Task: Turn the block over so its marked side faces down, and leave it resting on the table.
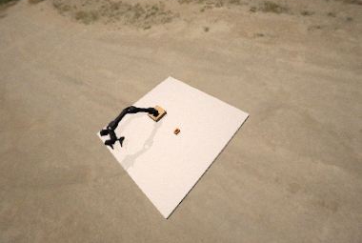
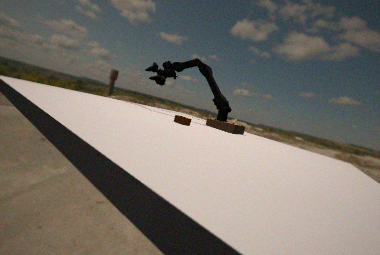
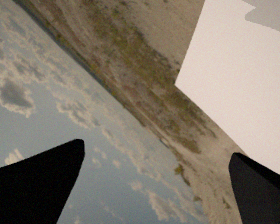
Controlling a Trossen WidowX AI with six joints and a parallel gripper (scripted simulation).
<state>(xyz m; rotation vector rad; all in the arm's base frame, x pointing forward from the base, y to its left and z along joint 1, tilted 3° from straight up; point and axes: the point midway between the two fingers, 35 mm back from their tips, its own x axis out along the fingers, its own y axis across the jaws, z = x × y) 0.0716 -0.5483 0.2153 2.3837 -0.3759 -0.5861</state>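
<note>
Now: gripper tip 530 mm to the right of the orange block, 250 mm short of it and 200 mm above it.
</note>
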